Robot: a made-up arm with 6 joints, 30 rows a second.
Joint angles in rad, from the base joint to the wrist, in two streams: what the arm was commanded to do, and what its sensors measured. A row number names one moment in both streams.
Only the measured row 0 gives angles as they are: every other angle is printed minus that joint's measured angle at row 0.
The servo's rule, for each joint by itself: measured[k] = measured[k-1] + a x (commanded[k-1-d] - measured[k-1]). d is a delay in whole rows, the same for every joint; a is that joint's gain. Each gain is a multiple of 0.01, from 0.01 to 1. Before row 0 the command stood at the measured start. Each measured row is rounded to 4 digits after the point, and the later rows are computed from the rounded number. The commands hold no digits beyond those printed.
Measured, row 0:
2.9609, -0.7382, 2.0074, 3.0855, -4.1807, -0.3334
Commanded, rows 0 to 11:
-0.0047, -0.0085, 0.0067, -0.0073, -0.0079, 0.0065
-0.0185, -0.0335, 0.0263, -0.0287, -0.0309, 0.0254
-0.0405, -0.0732, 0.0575, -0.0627, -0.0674, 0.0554
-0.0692, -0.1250, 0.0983, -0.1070, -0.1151, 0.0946
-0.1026, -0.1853, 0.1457, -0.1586, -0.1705, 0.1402
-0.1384, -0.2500, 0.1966, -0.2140, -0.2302, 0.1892
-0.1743, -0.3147, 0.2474, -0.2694, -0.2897, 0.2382
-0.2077, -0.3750, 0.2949, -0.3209, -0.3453, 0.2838
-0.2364, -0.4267, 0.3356, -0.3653, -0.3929, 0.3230
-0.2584, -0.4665, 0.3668, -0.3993, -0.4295, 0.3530
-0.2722, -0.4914, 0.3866, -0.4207, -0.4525, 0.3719
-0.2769, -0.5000, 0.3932, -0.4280, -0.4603, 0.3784
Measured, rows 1 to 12:
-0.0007, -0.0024, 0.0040, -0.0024, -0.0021, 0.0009
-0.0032, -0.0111, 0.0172, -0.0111, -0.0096, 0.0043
-0.0084, -0.0285, 0.0410, -0.0281, -0.0246, 0.0115
-0.0169, -0.0555, 0.0748, -0.0541, -0.0481, 0.0231
-0.0289, -0.0918, 0.1166, -0.0886, -0.0799, 0.0395
-0.0442, -0.1361, 0.1638, -0.1300, -0.1190, 0.0605
-0.0624, -0.1861, 0.2131, -0.1760, -0.1634, 0.0854
-0.0827, -0.2390, 0.2614, -0.2238, -0.2107, 0.1132
-0.1042, -0.2916, 0.3052, -0.2705, -0.2581, 0.1426
-0.1258, -0.3406, 0.3415, -0.3130, -0.3027, 0.1721
-0.1463, -0.3828, 0.3681, -0.3485, -0.3416, 0.2001
-0.1646, -0.4156, 0.3829, -0.3747, -0.3725, 0.2251
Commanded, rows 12 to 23:
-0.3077, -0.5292, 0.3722, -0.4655, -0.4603, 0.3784
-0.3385, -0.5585, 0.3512, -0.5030, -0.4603, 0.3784
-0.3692, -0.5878, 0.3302, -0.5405, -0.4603, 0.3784
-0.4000, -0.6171, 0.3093, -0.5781, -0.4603, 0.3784
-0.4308, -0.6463, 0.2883, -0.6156, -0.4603, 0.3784
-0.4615, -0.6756, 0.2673, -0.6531, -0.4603, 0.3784
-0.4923, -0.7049, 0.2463, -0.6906, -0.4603, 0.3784
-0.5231, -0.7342, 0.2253, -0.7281, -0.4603, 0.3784
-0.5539, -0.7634, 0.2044, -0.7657, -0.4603, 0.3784
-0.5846, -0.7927, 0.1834, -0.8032, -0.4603, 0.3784
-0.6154, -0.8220, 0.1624, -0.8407, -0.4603, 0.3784
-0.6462, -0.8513, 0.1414, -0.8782, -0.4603, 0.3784
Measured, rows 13 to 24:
-0.1846, -0.4474, 0.3766, -0.4047, -0.3953, 0.2466
-0.2061, -0.4785, 0.3616, -0.4371, -0.4122, 0.2651
-0.2289, -0.5091, 0.3431, -0.4712, -0.4247, 0.2810
-0.2529, -0.5393, 0.3232, -0.5065, -0.4340, 0.2946
-0.2778, -0.5693, 0.3026, -0.5425, -0.4408, 0.3063
-0.3035, -0.5991, 0.2818, -0.5790, -0.4459, 0.3164
-0.3299, -0.6287, 0.2609, -0.6158, -0.4496, 0.3251
-0.3569, -0.6582, 0.2399, -0.6529, -0.4524, 0.3326
-0.3845, -0.6877, 0.2190, -0.6901, -0.4545, 0.3390
-0.4125, -0.7171, 0.1980, -0.7274, -0.4560, 0.3445
-0.4409, -0.7465, 0.1770, -0.7648, -0.4571, 0.3492
-0.4696, -0.7758, 0.1560, -0.8022, -0.4579, 0.3533

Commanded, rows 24 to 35:
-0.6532, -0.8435, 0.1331, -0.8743, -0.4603, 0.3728
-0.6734, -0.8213, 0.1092, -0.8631, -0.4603, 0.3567
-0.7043, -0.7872, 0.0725, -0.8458, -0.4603, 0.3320
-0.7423, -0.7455, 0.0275, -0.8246, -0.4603, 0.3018
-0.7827, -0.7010, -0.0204, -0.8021, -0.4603, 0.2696
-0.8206, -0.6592, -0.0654, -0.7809, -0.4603, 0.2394
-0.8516, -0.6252, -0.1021, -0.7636, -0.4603, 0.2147
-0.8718, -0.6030, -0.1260, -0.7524, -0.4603, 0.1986
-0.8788, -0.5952, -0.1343, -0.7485, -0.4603, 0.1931
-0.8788, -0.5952, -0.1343, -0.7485, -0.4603, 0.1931
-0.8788, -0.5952, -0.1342, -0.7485, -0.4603, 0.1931
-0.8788, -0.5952, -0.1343, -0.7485, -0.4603, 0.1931
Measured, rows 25 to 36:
-0.4953, -0.7948, 0.1425, -0.8260, -0.4585, 0.3560
-0.5202, -0.8022, 0.1229, -0.8382, -0.4590, 0.3561
-0.5460, -0.7980, 0.0932, -0.8407, -0.4593, 0.3527
-0.5735, -0.7833, 0.0544, -0.8354, -0.4596, 0.3456
-0.6028, -0.7603, 0.0103, -0.8244, -0.4598, 0.3350
-0.6333, -0.7320, -0.0344, -0.8100, -0.4599, 0.3216
-0.6639, -0.7021, -0.0743, -0.7947, -0.4600, 0.3066
-0.6930, -0.6744, -0.1048, -0.7807, -0.4601, 0.2915
-0.7190, -0.6522, -0.1222, -0.7701, -0.4602, 0.2777
-0.7414, -0.6362, -0.1293, -0.7630, -0.4602, 0.2659
-0.7606, -0.6247, -0.1322, -0.7582, -0.4602, 0.2557
-0.7771, -0.6164, -0.1334, -0.7550, -0.4602, 0.2469

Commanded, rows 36 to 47:
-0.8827, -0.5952, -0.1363, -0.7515, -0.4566, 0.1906
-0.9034, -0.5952, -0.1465, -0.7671, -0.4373, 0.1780
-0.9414, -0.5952, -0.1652, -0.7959, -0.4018, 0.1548
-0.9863, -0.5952, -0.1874, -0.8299, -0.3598, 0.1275
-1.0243, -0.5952, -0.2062, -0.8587, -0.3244, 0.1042
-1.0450, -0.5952, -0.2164, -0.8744, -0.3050, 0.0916
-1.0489, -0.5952, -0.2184, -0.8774, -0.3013, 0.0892
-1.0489, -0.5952, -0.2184, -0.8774, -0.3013, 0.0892
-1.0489, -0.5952, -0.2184, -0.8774, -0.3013, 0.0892
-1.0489, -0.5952, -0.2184, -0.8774, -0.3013, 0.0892
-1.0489, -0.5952, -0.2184, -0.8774, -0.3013, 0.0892
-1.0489, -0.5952, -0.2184, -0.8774, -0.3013, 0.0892
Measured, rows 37 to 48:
-0.7919, -0.6105, -0.1351, -0.7538, -0.4593, 0.2390
-0.8075, -0.6062, -0.1418, -0.7582, -0.4536, 0.2305
-0.8262, -0.6031, -0.1556, -0.7706, -0.4401, 0.2199
-0.8486, -0.6009, -0.1744, -0.7902, -0.4192, 0.2070
-0.8732, -0.5993, -0.1932, -0.8128, -0.3946, 0.1926
-0.8973, -0.5982, -0.2069, -0.8331, -0.3713, 0.1785
-0.9185, -0.5974, -0.2137, -0.8477, -0.3531, 0.1660
-0.9368, -0.5968, -0.2165, -0.8575, -0.3396, 0.1552
-0.9525, -0.5964, -0.2176, -0.8641, -0.3296, 0.1460
-0.9660, -0.5961, -0.2181, -0.8685, -0.3222, 0.1380
-0.9776, -0.5958, -0.2183, -0.8714, -0.3168, 0.1312
-0.9876, -0.5956, -0.2184, -0.8734, -0.3128, 0.1253

